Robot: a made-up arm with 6 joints.
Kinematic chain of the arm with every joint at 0, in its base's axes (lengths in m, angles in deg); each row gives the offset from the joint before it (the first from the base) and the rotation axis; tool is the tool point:
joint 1: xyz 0 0 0.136 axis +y
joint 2: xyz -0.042 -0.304 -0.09 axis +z
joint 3: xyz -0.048 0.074 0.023 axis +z
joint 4: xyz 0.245 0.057 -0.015 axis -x
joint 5: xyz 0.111 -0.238 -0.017 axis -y
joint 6: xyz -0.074 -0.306 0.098 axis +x
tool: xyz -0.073 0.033 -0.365
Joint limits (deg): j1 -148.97..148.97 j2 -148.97..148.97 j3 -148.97..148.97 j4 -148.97..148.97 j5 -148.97..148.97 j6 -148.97..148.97
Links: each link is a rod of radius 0.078 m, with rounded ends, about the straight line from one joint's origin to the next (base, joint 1, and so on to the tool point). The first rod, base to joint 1, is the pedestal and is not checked.
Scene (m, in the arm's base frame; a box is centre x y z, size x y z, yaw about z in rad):
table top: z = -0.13
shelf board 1: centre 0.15 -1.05 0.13 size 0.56 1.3 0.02 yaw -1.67
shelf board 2: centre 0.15 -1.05 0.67 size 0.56 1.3 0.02 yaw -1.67
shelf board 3: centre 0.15 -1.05 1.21 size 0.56 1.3 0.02 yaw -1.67
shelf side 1: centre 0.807 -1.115 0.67 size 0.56 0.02 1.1 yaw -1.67
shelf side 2: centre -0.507 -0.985 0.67 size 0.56 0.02 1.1 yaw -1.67
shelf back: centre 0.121 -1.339 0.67 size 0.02 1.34 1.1 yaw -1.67
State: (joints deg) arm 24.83 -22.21 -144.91 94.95 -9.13 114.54
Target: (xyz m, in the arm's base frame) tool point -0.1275 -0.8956 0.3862
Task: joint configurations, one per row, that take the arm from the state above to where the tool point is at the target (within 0.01 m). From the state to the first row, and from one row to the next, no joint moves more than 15 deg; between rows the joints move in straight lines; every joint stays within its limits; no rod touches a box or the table.
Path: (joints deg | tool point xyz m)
1: 25.62 -12.15 -140.09 90.22 0.67 100.55 | -0.0849 -0.5269 0.2971
2: 26.40 -2.09 -135.27 85.48 10.48 86.57 | -0.0954 -0.4363 0.2951
3: 27.19 7.97 -130.45 80.75 20.28 72.58 | -0.1628 -0.4041 0.3248
4: 27.98 18.04 -125.63 76.01 30.09 58.59 | -0.2395 -0.4559 0.3669
5: 28.77 28.10 -120.81 71.28 39.89 44.61 | -0.2758 -0.5820 0.3996
6: 29.55 38.16 -115.99 66.54 49.70 30.62 | -0.2398 -0.7447 0.4073
7: 30.34 48.22 -111.17 61.81 59.50 16.64 | -0.1275 -0.8956 0.3862

